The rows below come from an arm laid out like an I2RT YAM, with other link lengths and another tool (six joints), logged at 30 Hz.
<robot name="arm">
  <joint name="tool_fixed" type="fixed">
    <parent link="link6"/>
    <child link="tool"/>
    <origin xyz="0.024 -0.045 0.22" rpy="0 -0.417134 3.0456"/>
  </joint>
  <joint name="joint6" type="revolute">
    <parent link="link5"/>
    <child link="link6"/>
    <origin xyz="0.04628 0 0.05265" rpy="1.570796 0 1.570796"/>
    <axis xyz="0 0 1"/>
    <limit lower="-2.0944" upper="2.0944"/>
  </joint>
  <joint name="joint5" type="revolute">
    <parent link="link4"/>
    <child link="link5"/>
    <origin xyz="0.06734 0.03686 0.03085" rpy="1.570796 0 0"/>
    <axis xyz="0 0 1"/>
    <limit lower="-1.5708" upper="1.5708"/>
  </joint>
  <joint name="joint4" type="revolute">
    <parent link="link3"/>
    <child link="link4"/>
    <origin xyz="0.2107 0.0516 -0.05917"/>
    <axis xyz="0 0 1"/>
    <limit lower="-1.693" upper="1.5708"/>
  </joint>
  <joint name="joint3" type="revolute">
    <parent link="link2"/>
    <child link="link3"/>
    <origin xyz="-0.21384 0 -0.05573" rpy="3.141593 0 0"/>
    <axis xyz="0 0 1"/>
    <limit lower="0" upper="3.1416"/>
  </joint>
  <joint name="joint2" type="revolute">
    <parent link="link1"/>
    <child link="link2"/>
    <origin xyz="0.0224 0.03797 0.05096" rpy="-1.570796 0 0"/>
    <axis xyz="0 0 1"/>
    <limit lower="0" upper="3.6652"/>
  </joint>
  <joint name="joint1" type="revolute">
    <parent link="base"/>
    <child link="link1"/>
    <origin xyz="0 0 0.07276"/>
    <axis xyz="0 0 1"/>
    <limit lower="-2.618" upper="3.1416"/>
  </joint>
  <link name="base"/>
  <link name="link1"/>
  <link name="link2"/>
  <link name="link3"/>
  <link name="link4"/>
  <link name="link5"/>
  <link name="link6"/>
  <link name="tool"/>
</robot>
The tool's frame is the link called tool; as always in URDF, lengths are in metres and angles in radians.
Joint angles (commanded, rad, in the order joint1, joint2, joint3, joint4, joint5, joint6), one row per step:
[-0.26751 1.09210 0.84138 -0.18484 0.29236 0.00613]
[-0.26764 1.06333 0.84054 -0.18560 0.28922 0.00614]
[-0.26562 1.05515 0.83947 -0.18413 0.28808 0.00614]
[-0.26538 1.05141 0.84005 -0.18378 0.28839 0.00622]
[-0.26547 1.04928 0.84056 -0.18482 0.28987 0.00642]
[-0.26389 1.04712 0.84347 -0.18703 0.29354 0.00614]
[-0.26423 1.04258 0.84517 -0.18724 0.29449 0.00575]
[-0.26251 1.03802 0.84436 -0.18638 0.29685 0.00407]
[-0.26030 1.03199 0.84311 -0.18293 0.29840 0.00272]
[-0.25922 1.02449 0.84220 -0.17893 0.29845 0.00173]
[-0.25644 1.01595 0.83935 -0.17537 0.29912 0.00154]
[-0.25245 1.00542 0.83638 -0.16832 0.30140 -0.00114]
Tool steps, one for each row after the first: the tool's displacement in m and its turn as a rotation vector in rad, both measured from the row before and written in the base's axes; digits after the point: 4 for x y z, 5 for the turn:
[-0.0021 0.0013 0.0112 -0.00594 -0.02655 0.00273]
[-0.0001 0.0012 0.0032 -0.00183 -0.00839 0.00307]
[-0.0003 0.0001 0.0020 -0.00128 -0.00452 -0.00008]
[-0.0005 -0.0003 0.0009 -0.00081 -0.00150 -0.00153]
[-0.0004 -0.0001 0.0019 -0.00232 -0.00225 -0.00171]
[-0.0005 -0.0002 0.0027 -0.00222 -0.00553 -0.00108]
[-0.0004 0.0004 0.0018 -0.00336 -0.00336 0.00013]
[-0.0002 0.0007 0.0030 -0.00373 -0.00711 0.00124]
[-0.0003 0.0006 0.0038 -0.00352 -0.00972 0.00137]
[-0.0004 0.0012 0.0031 -0.00274 -0.00879 0.00222]
[-0.0003 0.0014 0.0050 -0.00656 -0.01257 0.00271]

